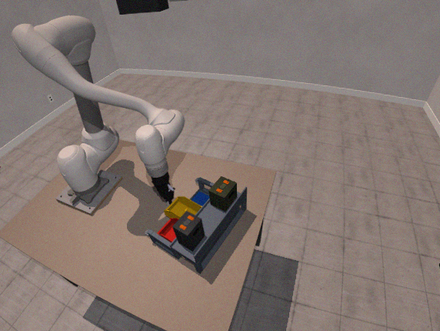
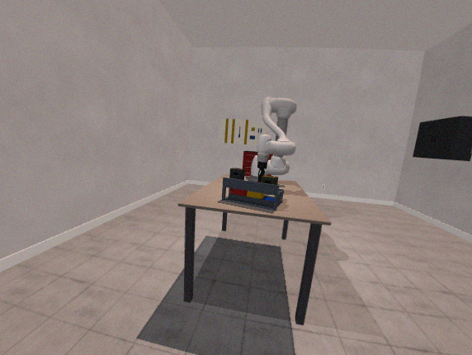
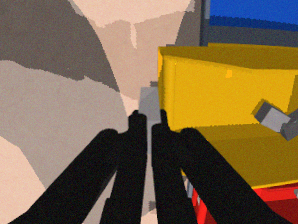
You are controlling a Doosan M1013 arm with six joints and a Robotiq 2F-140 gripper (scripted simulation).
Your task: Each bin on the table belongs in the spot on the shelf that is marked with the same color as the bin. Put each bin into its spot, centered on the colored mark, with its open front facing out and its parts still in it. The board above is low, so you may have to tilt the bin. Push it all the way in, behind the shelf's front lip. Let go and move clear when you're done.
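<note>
The yellow bin is 9 cm ahead of my hand and 2 cm to the right of it. Also, from my hand: red bin (14 cm to the right, 12 cm ahead, 1 cm below); grey shelf (25 cm ahead, 5 cm to the right, 5 cm above).
</note>
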